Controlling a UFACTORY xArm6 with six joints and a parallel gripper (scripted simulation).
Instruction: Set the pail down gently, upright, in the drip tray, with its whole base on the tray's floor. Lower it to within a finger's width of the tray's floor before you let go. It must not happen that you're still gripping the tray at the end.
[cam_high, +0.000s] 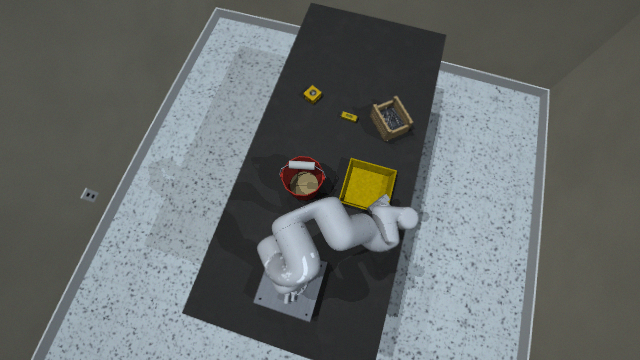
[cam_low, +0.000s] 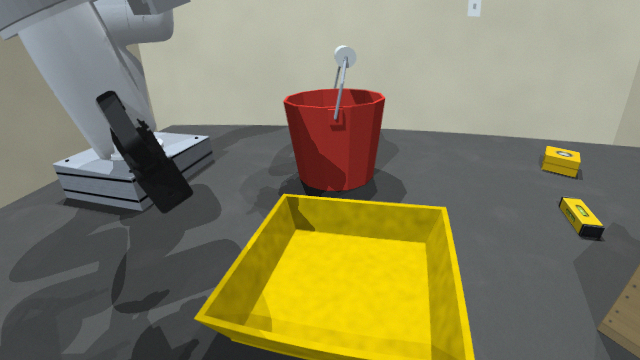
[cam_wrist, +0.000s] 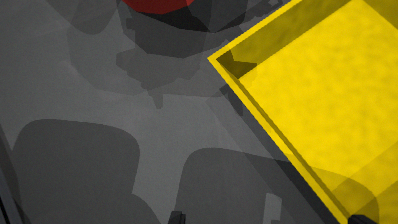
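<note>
The grey wire handle lies 31 cm to the left of my hand, 17 cm ahead of it and 5 cm above it. The rest, counted from my hand: yellow drip tray: 18 cm ahead, 14 cm below, 1 cm to the left; then red pail: 31 cm to the left, 16 cm ahead, 2 cm below.
</note>
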